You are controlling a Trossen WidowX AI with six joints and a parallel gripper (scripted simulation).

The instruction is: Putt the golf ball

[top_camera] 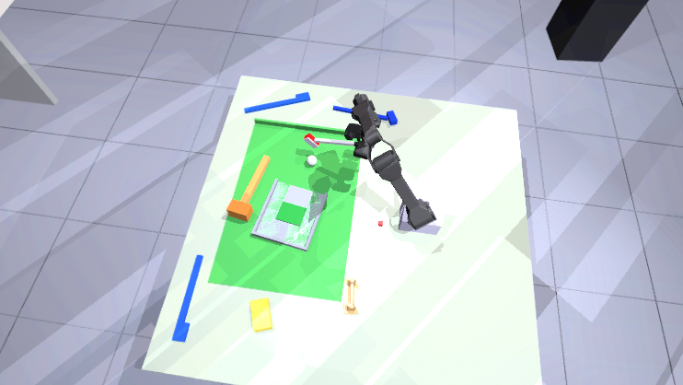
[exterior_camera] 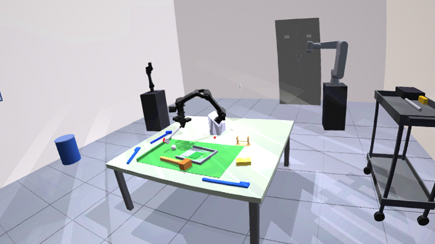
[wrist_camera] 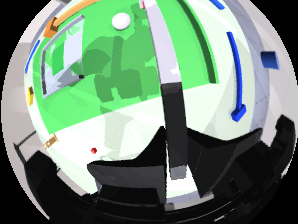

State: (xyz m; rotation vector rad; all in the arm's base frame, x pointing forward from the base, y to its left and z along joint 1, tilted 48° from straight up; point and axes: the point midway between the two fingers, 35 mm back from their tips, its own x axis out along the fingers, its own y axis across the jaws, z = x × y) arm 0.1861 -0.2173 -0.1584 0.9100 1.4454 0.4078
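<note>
My gripper tip is now 11 cm short of the red putter and 3 cm to the left of it. From my gripper tip the other things lie so: green mat (28 cm ahead, 18 cm to the left, 12 cm below); white golf ball (22 cm ahead, 9 cm below); small red cube (27 cm to the left, 11 cm below, 6 cm behind).
</note>
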